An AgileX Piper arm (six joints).
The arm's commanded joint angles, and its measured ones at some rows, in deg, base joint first. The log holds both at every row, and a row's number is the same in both.
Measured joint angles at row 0: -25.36, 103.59, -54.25, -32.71, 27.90, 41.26
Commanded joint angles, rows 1 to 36: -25.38, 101.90, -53.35, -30.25, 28.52, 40.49; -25.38, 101.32, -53.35, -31.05, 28.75, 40.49; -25.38, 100.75, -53.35, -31.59, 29.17, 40.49; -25.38, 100.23, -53.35, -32.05, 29.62, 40.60; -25.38, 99.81, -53.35, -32.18, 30.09, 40.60; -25.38, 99.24, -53.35, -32.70, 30.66, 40.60; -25.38, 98.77, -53.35, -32.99, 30.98, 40.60; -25.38, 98.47, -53.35, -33.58, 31.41, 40.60; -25.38, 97.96, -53.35, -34.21, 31.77, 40.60; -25.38, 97.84, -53.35, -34.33, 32.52, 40.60; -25.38, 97.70, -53.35, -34.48, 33.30, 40.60; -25.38, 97.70, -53.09, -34.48, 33.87, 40.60; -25.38, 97.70, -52.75, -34.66, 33.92, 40.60; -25.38, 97.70, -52.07, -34.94, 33.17, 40.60; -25.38, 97.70, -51.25, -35.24, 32.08, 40.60; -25.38, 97.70, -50.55, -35.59, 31.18, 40.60; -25.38, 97.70, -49.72, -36.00, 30.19, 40.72; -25.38, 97.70, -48.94, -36.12, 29.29, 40.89; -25.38, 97.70, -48.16, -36.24, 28.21, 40.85; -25.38, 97.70, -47.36, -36.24, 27.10, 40.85; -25.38, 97.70, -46.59, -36.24, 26.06, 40.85; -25.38, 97.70, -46.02, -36.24, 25.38, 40.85; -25.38, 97.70, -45.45, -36.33, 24.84, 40.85; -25.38, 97.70, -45.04, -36.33, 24.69, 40.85; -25.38, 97.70, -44.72, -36.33, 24.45, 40.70; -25.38, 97.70, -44.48, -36.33, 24.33, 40.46; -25.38, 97.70, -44.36, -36.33, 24.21, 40.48; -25.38, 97.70, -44.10, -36.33, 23.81, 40.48; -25.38, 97.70, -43.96, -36.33, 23.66, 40.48; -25.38, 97.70, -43.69, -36.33, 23.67, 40.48; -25.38, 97.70, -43.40, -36.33, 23.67, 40.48; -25.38, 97.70, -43.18, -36.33, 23.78, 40.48; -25.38, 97.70, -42.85, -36.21, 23.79, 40.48; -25.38, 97.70, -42.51, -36.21, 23.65, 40.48; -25.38, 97.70, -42.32, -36.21, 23.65, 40.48; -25.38, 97.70, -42.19, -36.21, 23.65, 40.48
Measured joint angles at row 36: -25.36, 97.51, -43.87, -36.76, 22.66, 40.78
